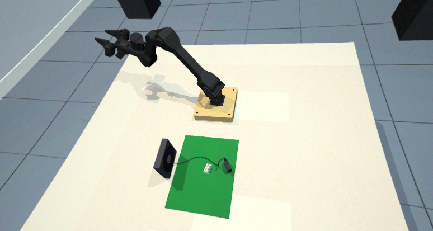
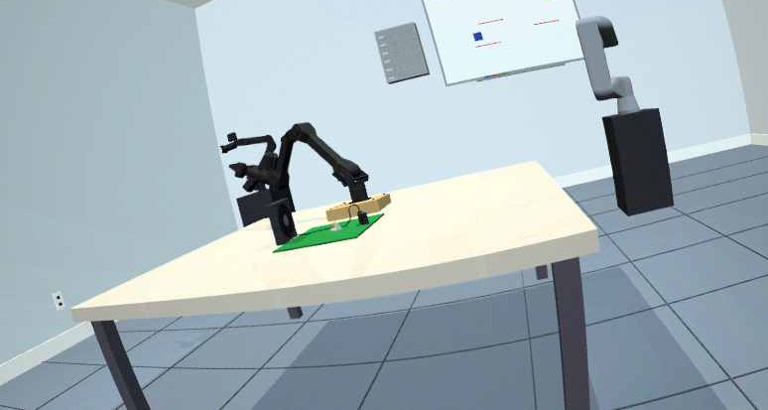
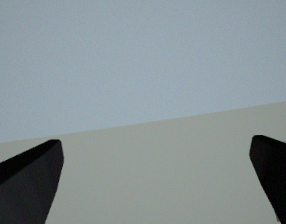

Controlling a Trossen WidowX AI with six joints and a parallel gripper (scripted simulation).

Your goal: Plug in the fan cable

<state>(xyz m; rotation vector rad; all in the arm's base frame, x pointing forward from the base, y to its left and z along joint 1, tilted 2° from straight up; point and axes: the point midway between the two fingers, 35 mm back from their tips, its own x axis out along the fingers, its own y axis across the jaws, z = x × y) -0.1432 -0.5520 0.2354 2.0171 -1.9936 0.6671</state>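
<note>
Right now my gripper tip is 460 mm short of the black plug, 690 mm to the right of it and 250 mm above it. Round my gripper tip: white four-pin fan header (480 mm ahead, 610 mm to the left, 270 mm below); then green board (490 mm ahead, 600 mm to the left, 290 mm below); then black fan (480 mm ahead, 460 mm to the left, 210 mm below).
</note>
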